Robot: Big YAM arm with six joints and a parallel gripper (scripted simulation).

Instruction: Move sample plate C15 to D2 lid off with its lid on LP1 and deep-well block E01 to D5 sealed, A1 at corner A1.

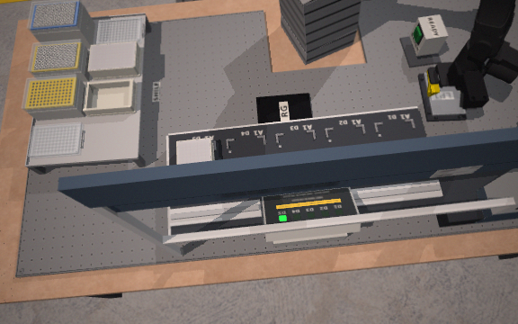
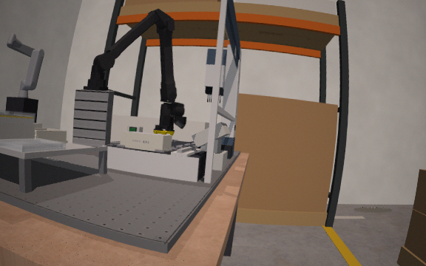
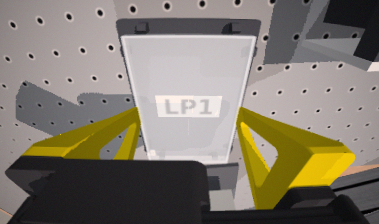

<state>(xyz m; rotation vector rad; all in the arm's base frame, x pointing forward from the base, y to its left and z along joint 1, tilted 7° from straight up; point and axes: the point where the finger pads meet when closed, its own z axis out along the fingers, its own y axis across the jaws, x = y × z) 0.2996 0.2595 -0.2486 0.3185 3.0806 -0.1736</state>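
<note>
Right now the clear plate lid is 10 mm below my hand. Round my hand: lid park LP1: 30 mm below; then ready key: 160 mm behind, 30 mm to the right, 50 mm above; then black regrip nest RG: 70 mm behind, 420 mm to the right, 30 mm below.
</note>
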